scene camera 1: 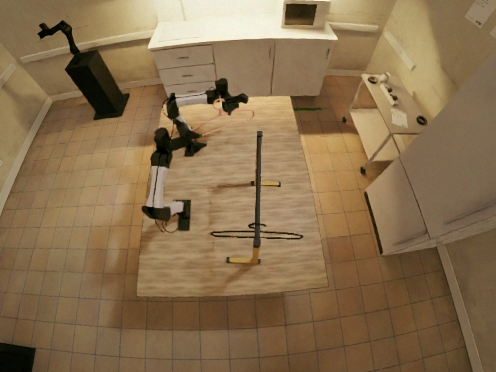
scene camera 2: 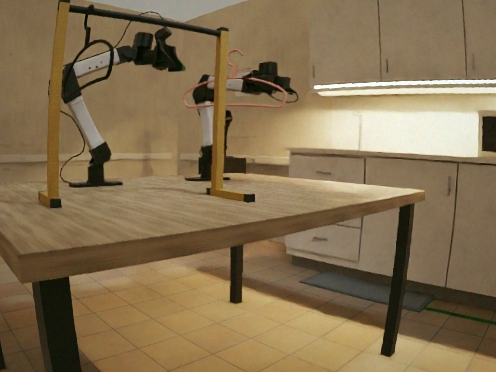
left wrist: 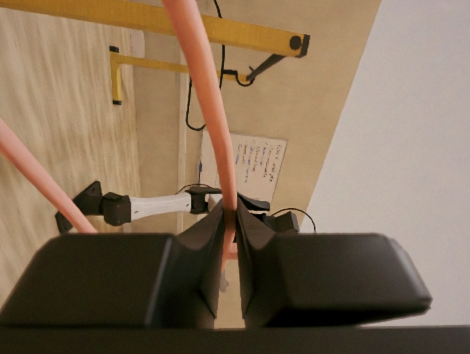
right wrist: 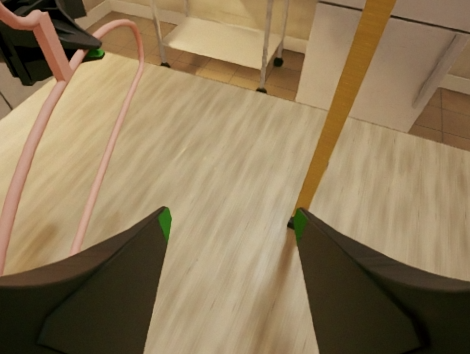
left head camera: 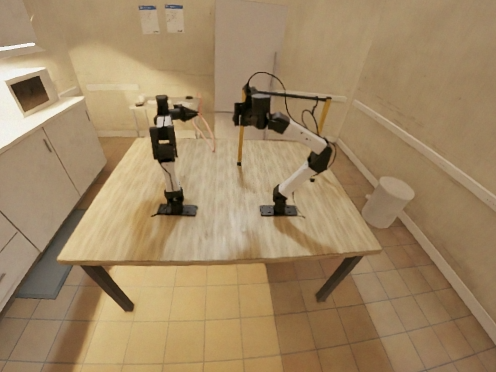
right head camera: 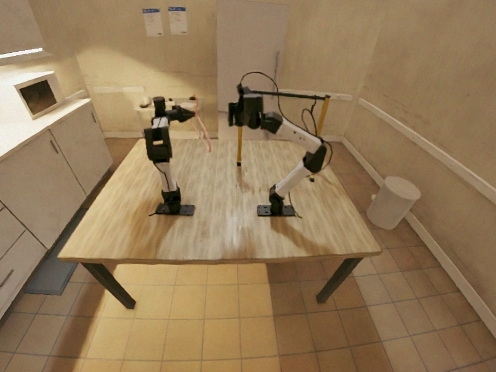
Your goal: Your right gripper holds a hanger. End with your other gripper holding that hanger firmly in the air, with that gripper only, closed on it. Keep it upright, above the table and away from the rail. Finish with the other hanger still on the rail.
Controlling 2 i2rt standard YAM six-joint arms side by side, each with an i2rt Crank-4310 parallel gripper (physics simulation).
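Places are measured from the left arm's base along level axes (x right, y ahead, z up), in millimetres.
Where they show: left gripper, fingertip midpoint: [scene camera 1: 229, 114] [scene camera 2: 243, 77] [left wrist: 230, 201] [right wrist: 102, 50] [left head camera: 201, 112] [right head camera: 198, 113]; right gripper, fingertip midpoint: [scene camera 1: 204, 140] [scene camera 2: 180, 67] [right wrist: 232, 211] [left head camera: 238, 118] [right head camera: 234, 118]; left arm's base, link origin: [scene camera 2: 207, 179] [left head camera: 177, 210] [right head camera: 175, 210]; right arm's base, link origin: [scene camera 1: 184, 215] [scene camera 2: 95, 185] [left wrist: 80, 204] [left head camera: 278, 211] [right head camera: 275, 211].
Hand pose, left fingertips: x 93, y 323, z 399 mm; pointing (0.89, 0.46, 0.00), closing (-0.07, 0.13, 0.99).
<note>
Each offset is from my left fingertips to the top centre of the thing. Level surfaces: height alone.
The pink hanger @[dx +4, dy -50, dz +118 mm] [left head camera: 214, 149] [right head camera: 210, 148] [scene camera 1: 220, 131] [scene camera 2: 250, 105] [left wrist: 202, 75] [right wrist: 34, 135] is upright in the air, hook up, above the table and apart from the rail @[dx +466, dy +148, dz +97 mm] [left head camera: 300, 96] [scene camera 1: 258, 170] [scene camera 2: 150, 21]. My left gripper [left head camera: 198, 114] [right head camera: 194, 114] is shut on its bar. My right gripper [scene camera 2: 182, 68] [right wrist: 232, 211] is open, with no hanger between its fingers; the pink hanger is to the left of them in the right wrist view. The black hanger [scene camera 1: 215, 234] [scene camera 2: 111, 65] [left wrist: 189, 105] hangs by its hook on the rail.
Yellow posts [scene camera 2: 218, 115] [right wrist: 340, 105] hold up the rail on the wooden table @[dz -400 mm] [left head camera: 215, 235] [scene camera 1: 200, 275]. In scene camera 2, the nearer post overlaps the pink hanger. A white trolley [scene camera 1: 362, 120] stands beyond the table.
</note>
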